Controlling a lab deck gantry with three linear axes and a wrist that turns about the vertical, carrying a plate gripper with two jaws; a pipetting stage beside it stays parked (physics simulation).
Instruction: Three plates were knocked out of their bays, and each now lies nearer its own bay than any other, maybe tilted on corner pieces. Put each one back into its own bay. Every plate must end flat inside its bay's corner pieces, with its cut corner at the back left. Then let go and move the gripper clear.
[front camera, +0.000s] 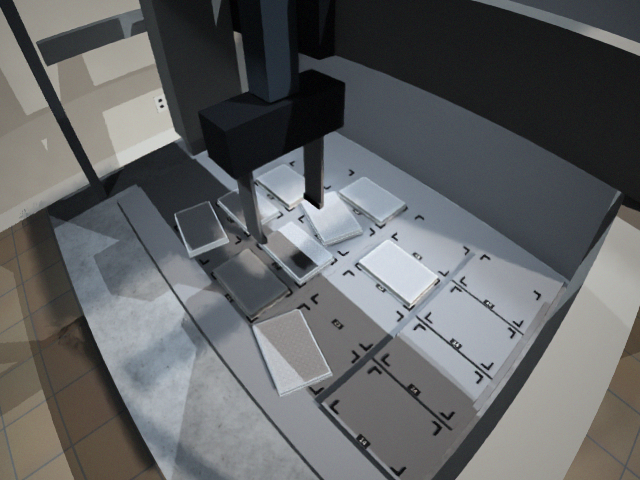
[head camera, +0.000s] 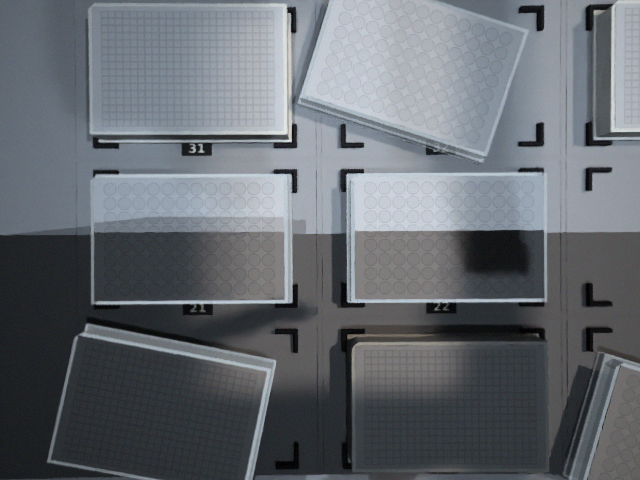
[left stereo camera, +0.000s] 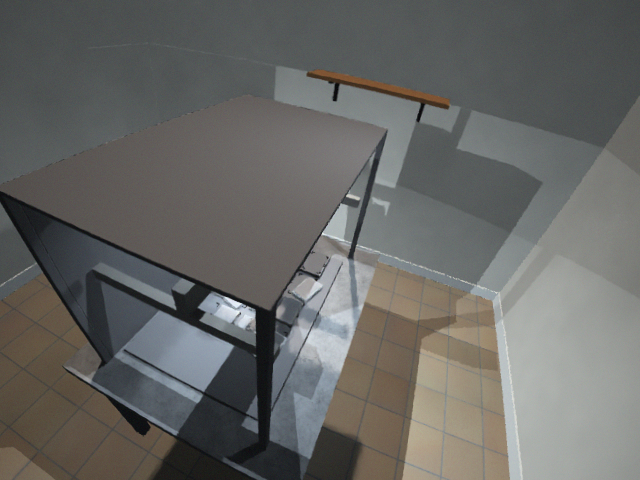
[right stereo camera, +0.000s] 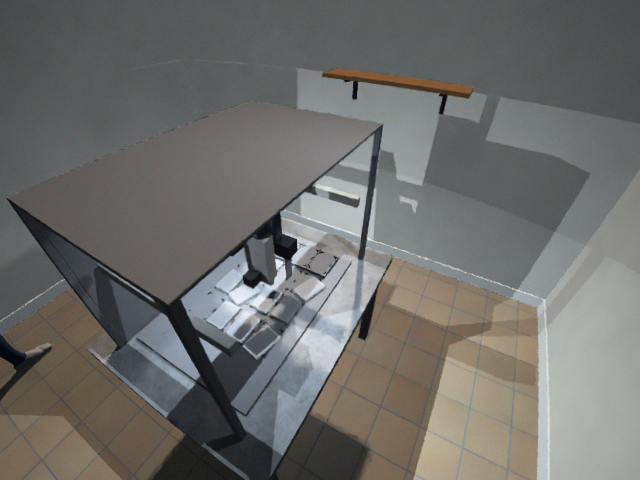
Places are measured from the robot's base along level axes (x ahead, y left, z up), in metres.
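Pixels of known places: gripper, fingertip midpoint: (front camera: 286, 218) (right stereo camera: 278, 272); robot's base at its link origin: (front camera: 175, 227) (head camera: 101, 464) (right stereo camera: 263, 356).
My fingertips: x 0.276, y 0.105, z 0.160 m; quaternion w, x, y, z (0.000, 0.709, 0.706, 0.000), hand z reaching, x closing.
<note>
Ahead of a thing's pixels: the offset from my fingertips to its top centre. "*": to the spot under its first point.
My gripper (front camera: 288, 222) is open and empty in the front view, its jaws hanging wide apart above the plates; the jaws do not show in the head view. A round-well plate @(0.142 m down, 0.070 m back, 0.154 m left) (front camera: 332, 219) (head camera: 413, 77) sits skewed across bay 32, over part of its label. A grid-top plate @(0.142 m down, 0.230 m back, 0.065 m right) (front camera: 200, 227) (head camera: 162, 408) lies turned at the front left, off bay 11's right corner pieces, and looks tilted. A round-well plate @(0.143 m down, 0.104 m ahead, 0.090 m right) (front camera: 293, 351) lies turned and shifted left at the front, left of label 13; part of this plate (head camera: 617, 428) shows at the head view's right edge. Their exact tilt is hard to tell.
Plates stand in bays 31 @(0.145 m down, 0.212 m back, 0.152 m left) (head camera: 188, 67), 21 (head camera: 191, 242), 22 (head camera: 447, 242) (front camera: 298, 255) and 12 @(0.145 m down, 0.048 m back, 0.062 m right) (head camera: 449, 408) (front camera: 251, 281). Other plates stand at the back @(* 0.145 m down, 0.045 m back, 0.257 m left) (front camera: 372, 198) and in bay 33 @(* 0.145 m down, 0.119 m ahead, 0.148 m left) (front camera: 398, 271). Framed bays with corner pieces lie at the right.
</note>
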